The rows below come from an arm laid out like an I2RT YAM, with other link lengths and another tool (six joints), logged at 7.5 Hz.
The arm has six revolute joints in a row. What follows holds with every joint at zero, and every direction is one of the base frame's.
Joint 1 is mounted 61.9 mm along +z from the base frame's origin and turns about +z.
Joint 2 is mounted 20.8 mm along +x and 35.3 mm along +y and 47.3 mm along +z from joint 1 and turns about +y.
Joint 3 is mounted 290.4 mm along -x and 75.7 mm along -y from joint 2 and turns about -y.
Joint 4 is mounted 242.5 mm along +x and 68.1 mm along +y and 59.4 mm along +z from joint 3 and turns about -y.
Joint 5 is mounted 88.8 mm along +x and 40.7 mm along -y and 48.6 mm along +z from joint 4 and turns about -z.
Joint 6 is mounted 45.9 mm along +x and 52.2 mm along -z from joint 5 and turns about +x.
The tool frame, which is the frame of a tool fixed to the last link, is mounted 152.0 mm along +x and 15.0 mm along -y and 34.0 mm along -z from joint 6; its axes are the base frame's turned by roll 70.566, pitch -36.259 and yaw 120.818 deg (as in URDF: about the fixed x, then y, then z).
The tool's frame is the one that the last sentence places.
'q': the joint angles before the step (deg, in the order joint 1, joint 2, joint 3, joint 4, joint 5, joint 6). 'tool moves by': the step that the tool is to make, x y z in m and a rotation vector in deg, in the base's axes. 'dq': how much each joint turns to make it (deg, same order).
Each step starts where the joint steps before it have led.
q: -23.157 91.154 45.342 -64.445 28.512 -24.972
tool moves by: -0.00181 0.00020 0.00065 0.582 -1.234 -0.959
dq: -1.247 -1.246 -0.001 -0.020 -0.873 -0.700
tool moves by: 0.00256 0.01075 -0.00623 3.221 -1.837 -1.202
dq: -0.108 -0.436 0.001 -0.023 -3.848 -0.173
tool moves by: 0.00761 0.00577 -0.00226 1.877 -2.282 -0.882
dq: -0.002 -0.417 0.875 -0.001 -2.797 0.020
